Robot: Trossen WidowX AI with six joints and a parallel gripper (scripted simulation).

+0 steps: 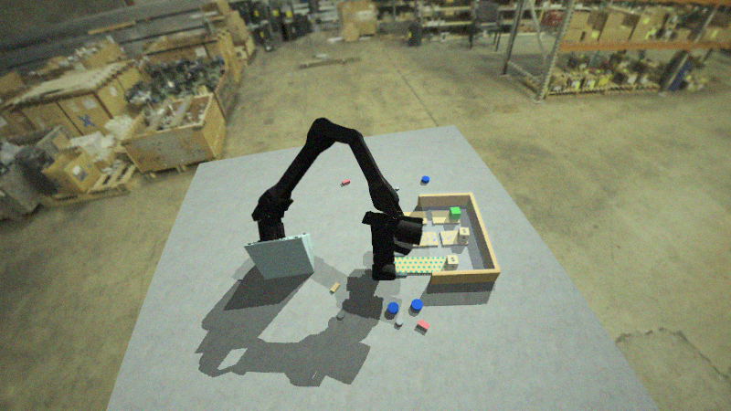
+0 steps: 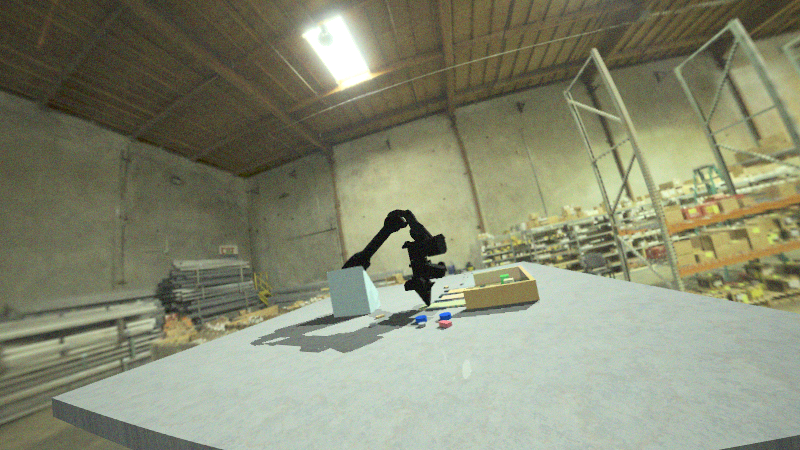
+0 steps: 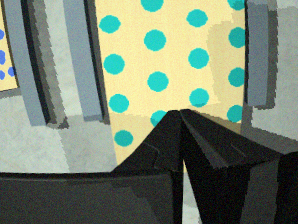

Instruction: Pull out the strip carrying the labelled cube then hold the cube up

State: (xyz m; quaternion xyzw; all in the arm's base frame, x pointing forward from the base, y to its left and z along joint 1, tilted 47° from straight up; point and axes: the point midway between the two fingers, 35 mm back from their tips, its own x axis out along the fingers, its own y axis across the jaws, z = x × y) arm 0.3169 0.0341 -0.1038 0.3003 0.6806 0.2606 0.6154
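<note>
Now: the dotted strip 9 cm ahead of my gripper tip and 1 cm to the right of it. Round my gripper tip: tan block: 15 cm behind, 6 cm to the right.
</note>
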